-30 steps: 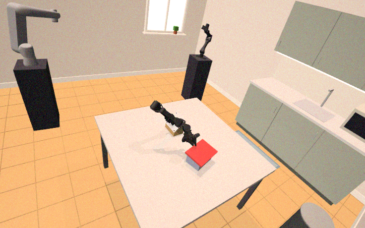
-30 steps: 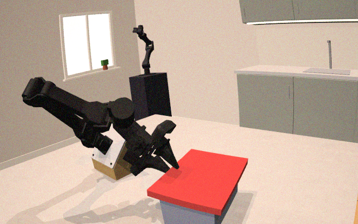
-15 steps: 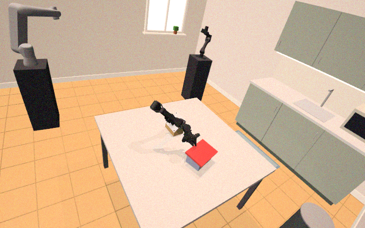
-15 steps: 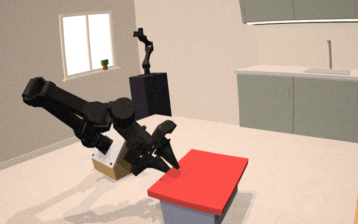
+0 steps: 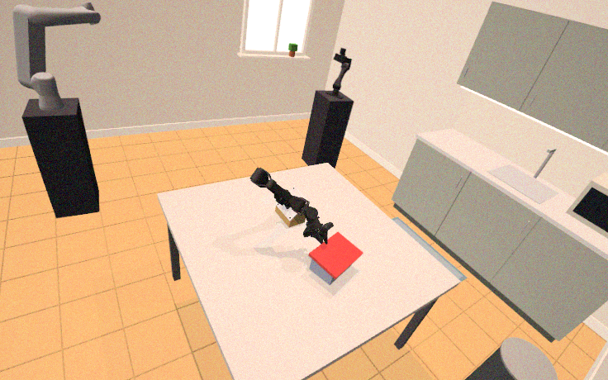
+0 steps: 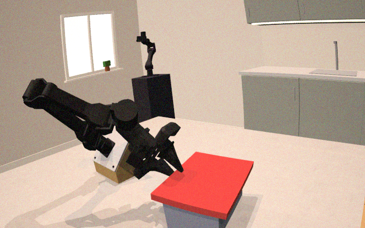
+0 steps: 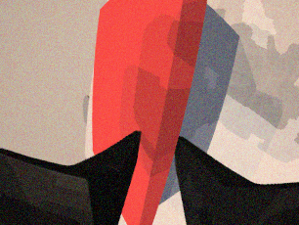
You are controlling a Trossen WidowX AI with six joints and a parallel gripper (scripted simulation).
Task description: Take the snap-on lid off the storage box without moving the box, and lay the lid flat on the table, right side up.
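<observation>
The red lid lies 7 cm ahead of my gripper tip and 3 cm to the left of it. Round my gripper tip: storage box 7 cm ahead, 6 cm below, 3 cm to the left.
</observation>
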